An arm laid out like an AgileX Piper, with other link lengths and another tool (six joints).
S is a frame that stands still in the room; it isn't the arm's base.
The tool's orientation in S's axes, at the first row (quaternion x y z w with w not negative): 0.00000 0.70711 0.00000 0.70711
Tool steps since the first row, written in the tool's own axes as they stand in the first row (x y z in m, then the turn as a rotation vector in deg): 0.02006 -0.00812 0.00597 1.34 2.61 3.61; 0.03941 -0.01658 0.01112 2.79 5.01 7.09; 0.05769 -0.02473 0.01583 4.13 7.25 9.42; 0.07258 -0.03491 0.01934 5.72 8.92 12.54; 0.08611 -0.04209 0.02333 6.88 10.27 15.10; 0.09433 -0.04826 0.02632 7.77 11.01 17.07; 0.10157 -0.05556 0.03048 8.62 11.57 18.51; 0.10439 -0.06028 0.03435 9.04 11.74 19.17; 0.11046 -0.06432 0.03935 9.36 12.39 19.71; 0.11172 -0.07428 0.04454 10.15 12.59 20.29; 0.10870 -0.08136 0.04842 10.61 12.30 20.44; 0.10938 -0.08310 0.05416 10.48 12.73 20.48; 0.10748 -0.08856 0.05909 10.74 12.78 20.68
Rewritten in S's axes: 0.00597 -0.00812 -0.02006 3.61 2.61 -1.34; 0.01112 -0.01658 -0.03941 7.09 5.01 -2.79; 0.01583 -0.02473 -0.05769 9.42 7.25 -4.13; 0.01934 -0.03491 -0.07258 12.54 8.92 -5.72; 0.02333 -0.04209 -0.08611 15.10 10.27 -6.88; 0.02632 -0.04826 -0.09433 17.07 11.01 -7.77; 0.03048 -0.05556 -0.10157 18.51 11.57 -8.62; 0.03435 -0.06028 -0.10439 19.17 11.74 -9.04; 0.03935 -0.06432 -0.11046 19.71 12.39 -9.36; 0.04454 -0.07428 -0.11172 20.29 12.59 -10.15; 0.04842 -0.08136 -0.10870 20.44 12.30 -10.61; 0.05416 -0.08310 -0.10938 20.48 12.73 -10.48; 0.05909 -0.08856 -0.10748 20.68 12.78 -10.74
